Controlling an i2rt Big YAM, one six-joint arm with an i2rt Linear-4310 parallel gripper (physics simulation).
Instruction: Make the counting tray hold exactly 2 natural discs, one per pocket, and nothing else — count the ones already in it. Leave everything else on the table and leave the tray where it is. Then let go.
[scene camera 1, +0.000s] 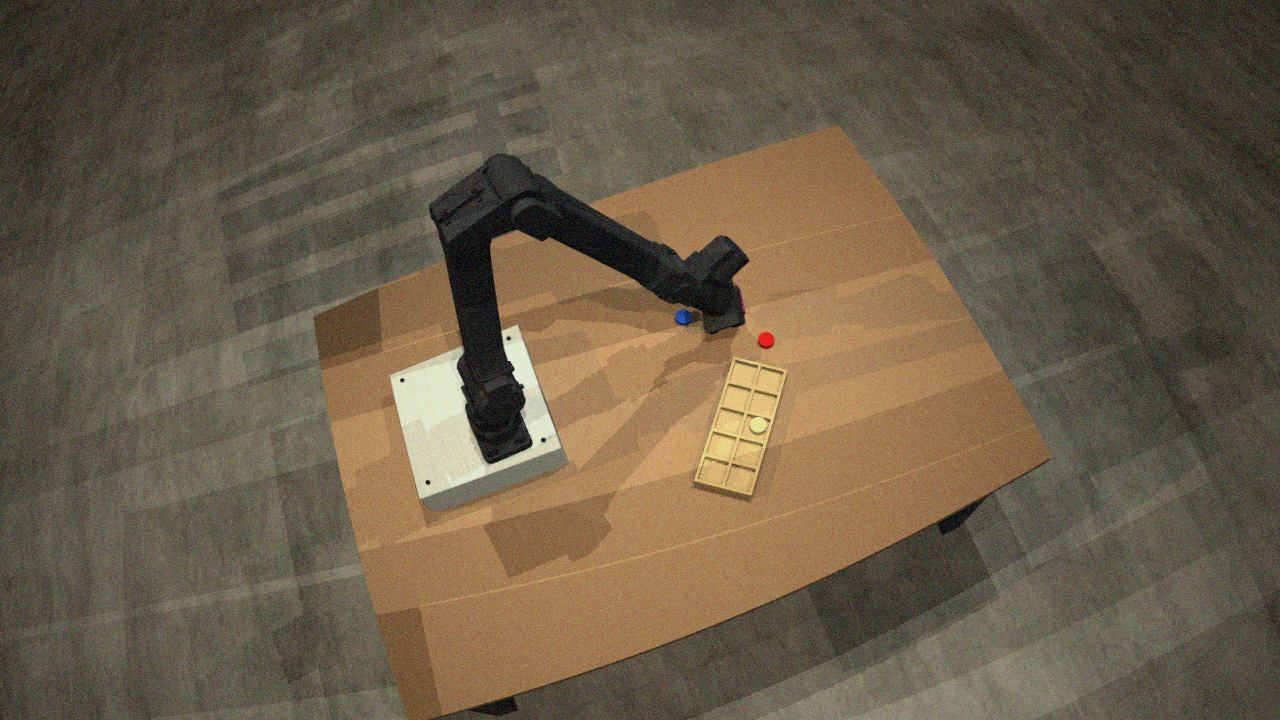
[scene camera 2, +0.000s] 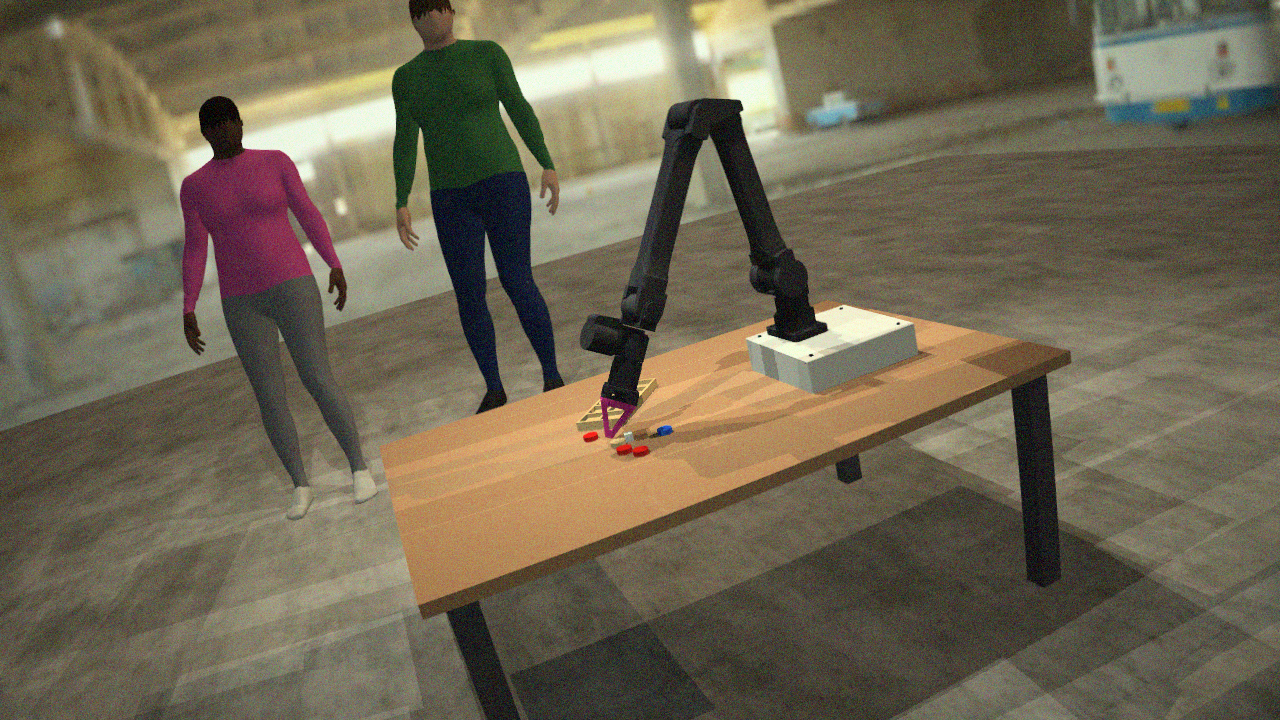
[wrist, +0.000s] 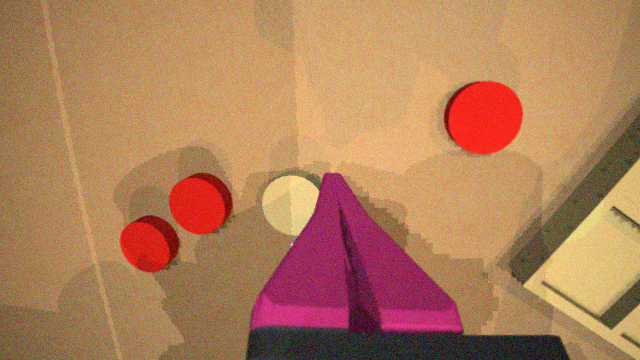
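The counting tray (scene camera 1: 723, 491) (wrist: 562, 302) has two columns of pockets. One natural disc (scene camera 1: 758, 425) is in its right column, middle row. Another natural disc (wrist: 290, 205) lies flat on the table, just left of my fingertips in the wrist view and partly hidden by them. My gripper (scene camera 2: 609, 435) (wrist: 330, 183) is shut with nothing between its fingers, its tips low over the table beside that disc. In scene camera 1 the arm hides the fingertips.
A red disc (scene camera 1: 766, 340) (scene camera 2: 589, 436) (wrist: 485, 117) lies between gripper and tray. Two more red discs (scene camera 2: 623, 449) (wrist: 200, 205) (wrist: 146, 246) lie on the other side. A blue piece (scene camera 1: 682, 317) (scene camera 2: 664, 430) and a small pale cube (scene camera 2: 629, 437) are close by.
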